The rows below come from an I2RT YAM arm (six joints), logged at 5 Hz.
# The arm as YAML. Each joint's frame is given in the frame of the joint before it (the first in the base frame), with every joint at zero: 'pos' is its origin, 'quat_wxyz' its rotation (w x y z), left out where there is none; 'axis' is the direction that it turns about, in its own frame. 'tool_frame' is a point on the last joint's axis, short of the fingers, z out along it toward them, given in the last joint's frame.
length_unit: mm
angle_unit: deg
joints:
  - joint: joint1
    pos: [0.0, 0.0, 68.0]
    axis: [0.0, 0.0, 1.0]
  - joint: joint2
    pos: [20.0, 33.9, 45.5]
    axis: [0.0, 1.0, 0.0]
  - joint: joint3
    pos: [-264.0, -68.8, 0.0]
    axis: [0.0, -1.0, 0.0]
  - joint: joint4
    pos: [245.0, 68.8, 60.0]
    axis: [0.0, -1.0, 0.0]
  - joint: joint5
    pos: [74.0, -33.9, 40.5]
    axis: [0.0, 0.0, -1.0]
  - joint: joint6
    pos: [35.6, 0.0, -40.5]
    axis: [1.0, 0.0, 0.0]
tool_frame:
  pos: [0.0, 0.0, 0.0]
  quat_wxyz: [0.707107, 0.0, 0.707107, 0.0]
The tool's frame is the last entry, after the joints.
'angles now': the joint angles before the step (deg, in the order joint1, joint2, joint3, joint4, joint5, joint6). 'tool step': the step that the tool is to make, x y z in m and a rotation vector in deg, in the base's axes. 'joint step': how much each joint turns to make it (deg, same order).
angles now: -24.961 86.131 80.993 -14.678 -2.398 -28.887
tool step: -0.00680 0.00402 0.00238 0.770 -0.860 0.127
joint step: 0.088 -1.707 -1.219 0.012 -0.392 0.987
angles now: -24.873 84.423 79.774 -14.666 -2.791 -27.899
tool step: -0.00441 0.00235 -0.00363 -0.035 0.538 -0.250
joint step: 0.089 -1.099 -1.610 0.031 0.405 -0.130
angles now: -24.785 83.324 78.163 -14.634 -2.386 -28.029
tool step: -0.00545 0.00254 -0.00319 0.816 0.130 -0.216
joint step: 0.000 -1.307 -1.686 -0.051 -0.032 0.720
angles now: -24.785 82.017 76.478 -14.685 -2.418 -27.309
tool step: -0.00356 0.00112 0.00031 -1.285 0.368 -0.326
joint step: -0.001 -0.821 -0.690 0.033 0.760 -1.129
